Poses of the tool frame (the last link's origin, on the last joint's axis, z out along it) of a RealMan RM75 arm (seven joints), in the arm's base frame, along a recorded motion.
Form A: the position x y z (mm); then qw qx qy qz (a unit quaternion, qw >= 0).
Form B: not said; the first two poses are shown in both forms.
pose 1, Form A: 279.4 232.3 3.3 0.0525 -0.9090 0.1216 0.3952
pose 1, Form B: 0.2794 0.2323 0.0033 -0.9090 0.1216 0.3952 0.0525
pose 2, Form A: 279.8 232.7 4.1 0.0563 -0.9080 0.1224 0.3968
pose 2, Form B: 0.2798 0.2327 0.0041 -0.9080 0.1224 0.3968 0.0563
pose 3, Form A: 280.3 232.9 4.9 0.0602 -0.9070 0.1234 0.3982
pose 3, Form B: 0.2803 0.2329 0.0049 -0.9070 0.1234 0.3982 0.0602
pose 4, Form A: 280.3 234.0 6.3 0.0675 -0.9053 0.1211 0.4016
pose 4, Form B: 0.2803 0.2340 0.0063 -0.9053 0.1211 0.4016 0.0675
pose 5, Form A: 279.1 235.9 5.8 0.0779 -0.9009 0.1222 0.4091
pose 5, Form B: 0.2791 0.2359 0.0058 -0.9009 0.1222 0.4091 0.0779
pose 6, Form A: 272.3 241.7 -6.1 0.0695 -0.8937 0.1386 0.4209
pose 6, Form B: 0.2723 0.2417 -0.0061 -0.8937 0.1386 0.4209 0.0695
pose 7, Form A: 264.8 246.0 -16.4 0.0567 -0.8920 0.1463 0.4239
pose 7, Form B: 0.2648 0.2460 -0.0164 -0.8920 0.1463 0.4239 0.0567
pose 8, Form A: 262.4 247.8 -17.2 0.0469 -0.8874 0.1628 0.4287
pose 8, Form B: 0.2624 0.2478 -0.0172 -0.8874 0.1628 0.4287 0.0469
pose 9, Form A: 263.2 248.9 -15.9 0.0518 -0.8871 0.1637 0.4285
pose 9, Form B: 0.2632 0.2489 -0.0159 -0.8871 0.1637 0.4285 0.0518
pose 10, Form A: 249.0 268.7 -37.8 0.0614 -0.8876 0.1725 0.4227
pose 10, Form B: 0.2490 0.2687 -0.0378 -0.8876 0.1725 0.4227 0.0614
